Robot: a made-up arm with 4 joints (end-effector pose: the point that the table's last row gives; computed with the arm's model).
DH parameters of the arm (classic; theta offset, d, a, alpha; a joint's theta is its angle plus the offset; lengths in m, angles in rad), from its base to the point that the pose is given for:
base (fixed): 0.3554 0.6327 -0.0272 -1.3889
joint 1: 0 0.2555 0.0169 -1.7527
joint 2: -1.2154 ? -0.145 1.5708
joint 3: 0 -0.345 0.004 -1.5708
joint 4: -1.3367 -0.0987 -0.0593 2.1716
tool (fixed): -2.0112 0.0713 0 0
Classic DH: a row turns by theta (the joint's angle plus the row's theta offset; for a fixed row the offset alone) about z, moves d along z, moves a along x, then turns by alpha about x.
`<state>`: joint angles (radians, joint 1 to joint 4).
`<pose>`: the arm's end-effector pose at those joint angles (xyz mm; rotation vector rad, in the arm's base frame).
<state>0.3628 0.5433 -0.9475 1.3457</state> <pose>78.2 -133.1 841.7 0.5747 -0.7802 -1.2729</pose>
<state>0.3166 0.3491 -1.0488 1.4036</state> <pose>130.9 -110.2 809.6 0.7583 -0.6481 -1.2413</pose>
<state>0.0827 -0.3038 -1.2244 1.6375</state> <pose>260.7 47.9 800.3 1.0920 -0.2031 -0.9566</pose>
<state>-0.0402 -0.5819 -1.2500 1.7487</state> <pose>276.7 135.6 840.8 1.1141 -0.0742 -0.7622</pose>
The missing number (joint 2, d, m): -0.1301
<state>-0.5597 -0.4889 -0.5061 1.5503</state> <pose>92.3 53.2 1039.0 0.9861 -1.1336 -0.3618</pose>
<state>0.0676 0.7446 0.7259 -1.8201</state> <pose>210.8 -36.4 856.8 1.1447 0.6421 1.3553</pose>
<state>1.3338 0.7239 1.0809 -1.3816</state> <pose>250.7 33.7 469.1 0.8093 2.0253 0.4280</pose>
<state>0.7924 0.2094 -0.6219 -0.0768</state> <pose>349.5 -33.4 661.0 1.1424 -0.2404 0.2809</pose>
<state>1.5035 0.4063 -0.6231 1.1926</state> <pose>269.7 -6.2 593.5 -0.3010 0.1276 -0.6182</pose>
